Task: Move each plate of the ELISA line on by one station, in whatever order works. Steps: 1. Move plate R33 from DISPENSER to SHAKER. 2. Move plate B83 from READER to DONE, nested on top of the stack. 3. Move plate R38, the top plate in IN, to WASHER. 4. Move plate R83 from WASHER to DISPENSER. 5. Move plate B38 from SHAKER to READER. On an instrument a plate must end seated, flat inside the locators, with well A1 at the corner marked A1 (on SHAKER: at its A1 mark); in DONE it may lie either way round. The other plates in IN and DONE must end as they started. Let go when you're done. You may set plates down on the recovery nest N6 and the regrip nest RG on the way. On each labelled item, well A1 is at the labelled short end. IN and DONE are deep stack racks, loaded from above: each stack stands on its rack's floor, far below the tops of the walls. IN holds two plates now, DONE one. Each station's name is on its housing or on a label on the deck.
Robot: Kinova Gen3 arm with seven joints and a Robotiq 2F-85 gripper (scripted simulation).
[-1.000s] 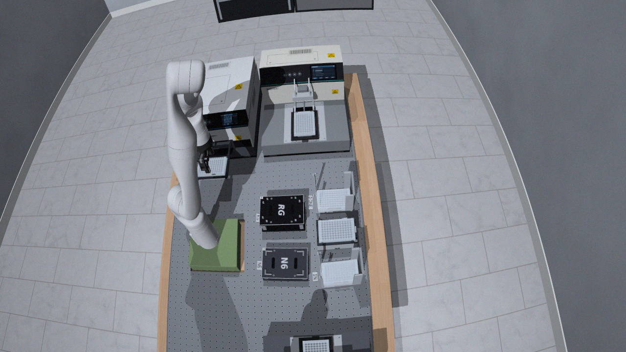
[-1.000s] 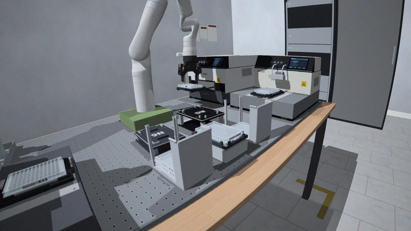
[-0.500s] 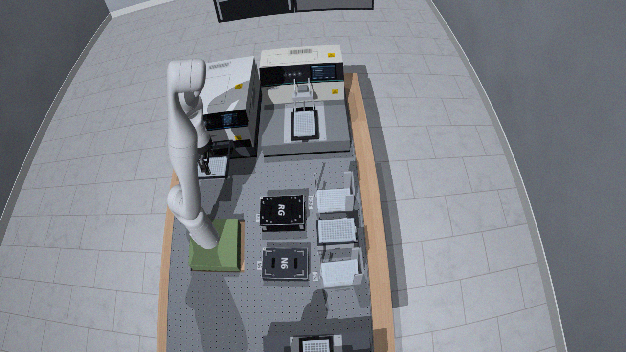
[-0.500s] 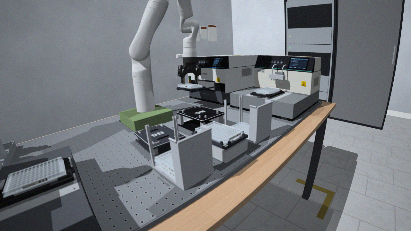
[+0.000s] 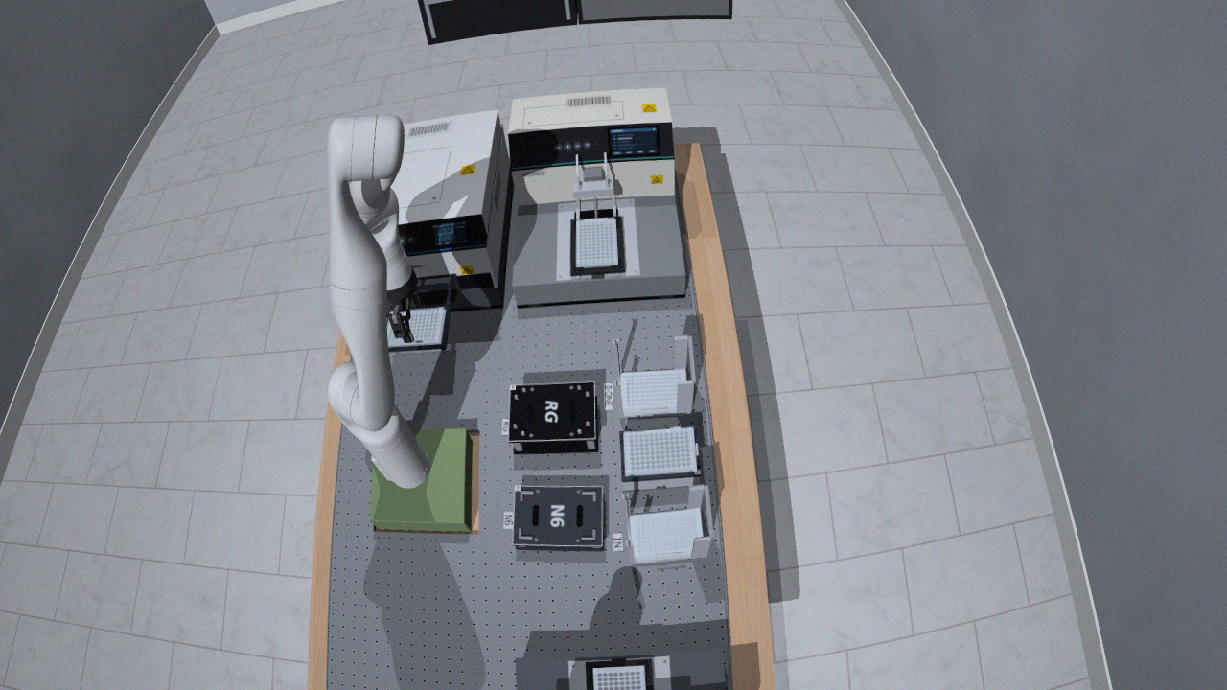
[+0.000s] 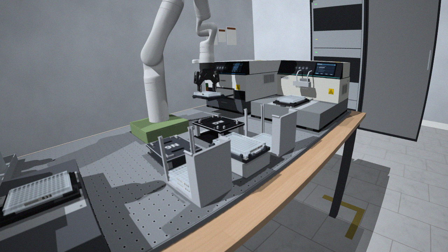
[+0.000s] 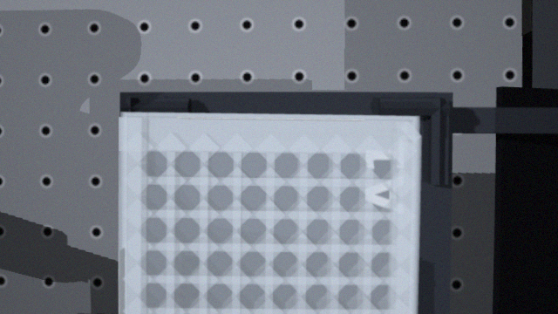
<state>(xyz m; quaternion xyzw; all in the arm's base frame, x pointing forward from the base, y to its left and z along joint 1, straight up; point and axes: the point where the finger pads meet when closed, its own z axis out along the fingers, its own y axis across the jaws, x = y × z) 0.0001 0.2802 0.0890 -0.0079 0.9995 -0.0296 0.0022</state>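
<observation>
The plate B83 lies 2 cm below my hand. Also, from my hand: RG nest: 28 cm ahead, 17 cm to the right, 7 cm below; plate R83: 37 cm ahead, 20 cm to the left, 3 cm below; washer nest: 37 cm ahead, 20 cm to the left, 4 cm below.
</observation>
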